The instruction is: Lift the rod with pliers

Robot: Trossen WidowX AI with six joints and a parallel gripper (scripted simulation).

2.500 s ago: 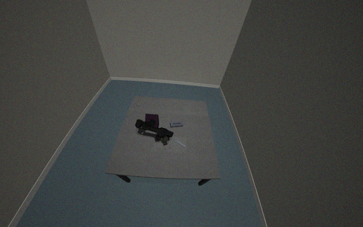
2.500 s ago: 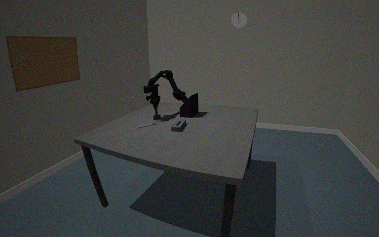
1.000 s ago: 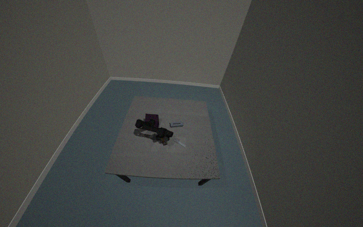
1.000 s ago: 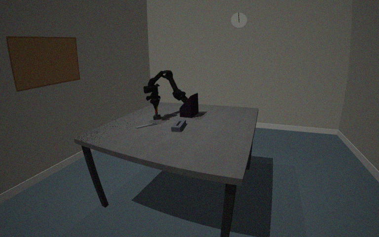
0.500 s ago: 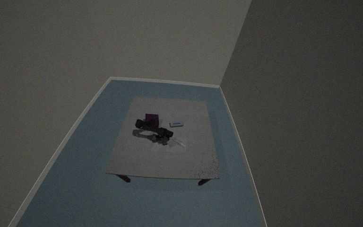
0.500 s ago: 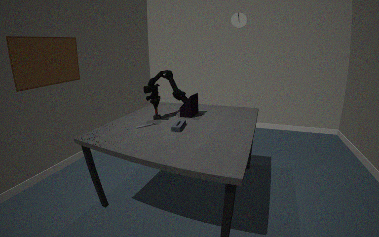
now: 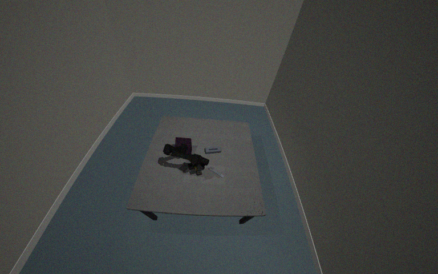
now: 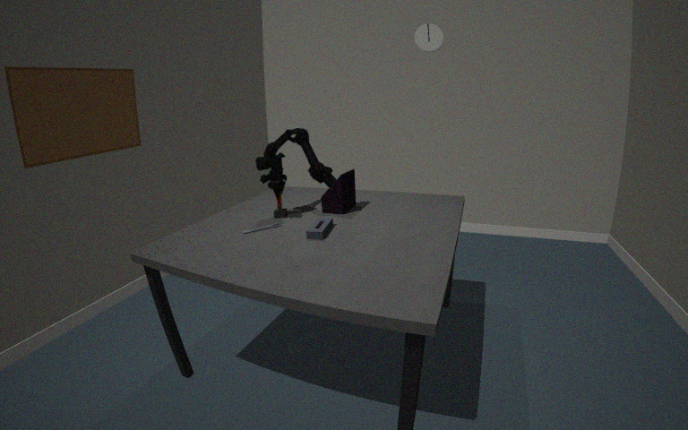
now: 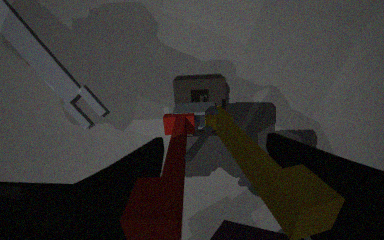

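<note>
Now: the holster block 10 mm ahead of my gripper tip and 90 mm below it. From my gripper tip the other things lie so: yellow handle (20 mm behind); channel block (190 mm ahead, 280 mm to the left, 80 mm below).
</note>
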